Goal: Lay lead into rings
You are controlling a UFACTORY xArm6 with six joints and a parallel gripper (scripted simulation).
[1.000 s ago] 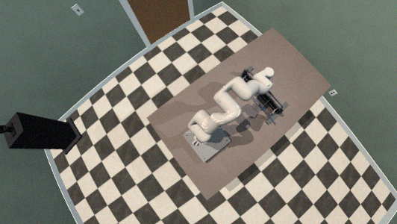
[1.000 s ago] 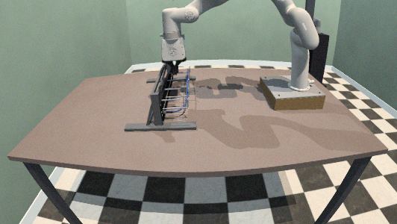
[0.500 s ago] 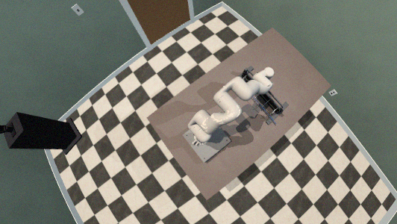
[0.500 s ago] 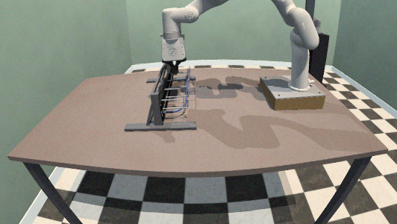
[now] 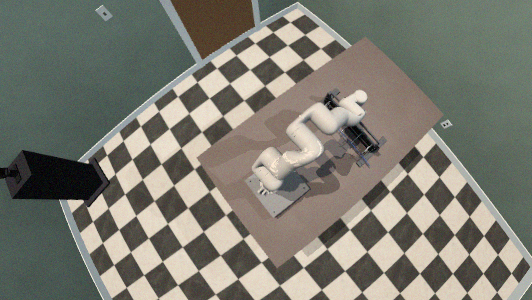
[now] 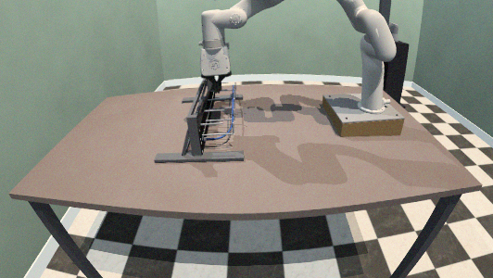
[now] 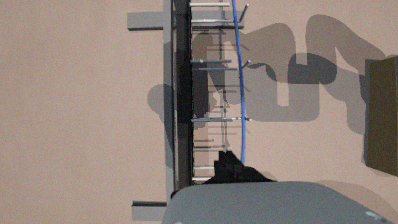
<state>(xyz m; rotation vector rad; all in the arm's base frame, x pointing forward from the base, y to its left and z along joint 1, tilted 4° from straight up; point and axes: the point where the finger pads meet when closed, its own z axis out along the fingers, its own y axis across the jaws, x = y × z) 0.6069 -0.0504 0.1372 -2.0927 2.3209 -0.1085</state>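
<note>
Right now my hand is 6 cm short of the rack, 6 cm to the left of it and 10 cm above it.
</note>
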